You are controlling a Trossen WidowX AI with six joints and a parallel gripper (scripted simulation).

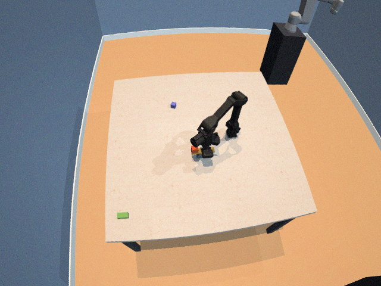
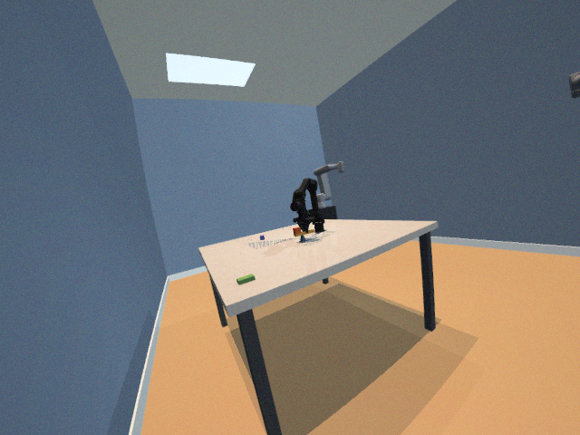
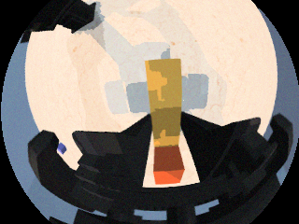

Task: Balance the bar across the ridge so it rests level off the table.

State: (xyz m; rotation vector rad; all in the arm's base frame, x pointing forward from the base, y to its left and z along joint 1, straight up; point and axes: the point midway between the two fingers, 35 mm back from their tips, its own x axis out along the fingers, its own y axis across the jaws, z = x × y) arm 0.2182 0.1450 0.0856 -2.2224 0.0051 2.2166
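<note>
Right now my gripper tip is 4 cm short of the bar and 1 cm below it. Round my gripper tip: flat green block: 52 cm ahead, 36 cm to the left, 4 cm below; then purple cube: 15 cm ahead, 43 cm to the right, 3 cm below.
</note>
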